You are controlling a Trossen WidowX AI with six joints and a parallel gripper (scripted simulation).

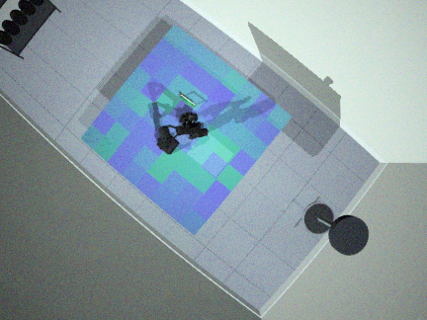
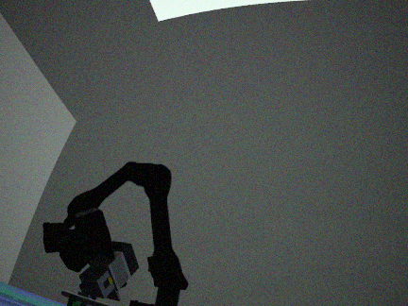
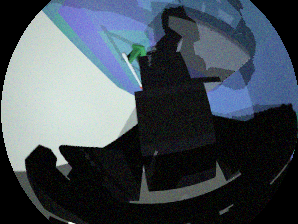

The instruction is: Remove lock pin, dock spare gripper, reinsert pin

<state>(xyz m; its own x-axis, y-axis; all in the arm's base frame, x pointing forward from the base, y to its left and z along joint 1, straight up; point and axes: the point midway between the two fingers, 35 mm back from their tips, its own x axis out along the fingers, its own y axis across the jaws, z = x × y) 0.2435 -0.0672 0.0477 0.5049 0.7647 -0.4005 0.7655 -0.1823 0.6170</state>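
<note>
Now: the spare gripper 10 mm to the right of my gripper tip. Round my gripper tip: green upright piece: 150 mm ahead, 90 mm below, 70 mm to the left; then mount: 60 mm below, 20 mm to the right, 10 mm ahead.
</note>
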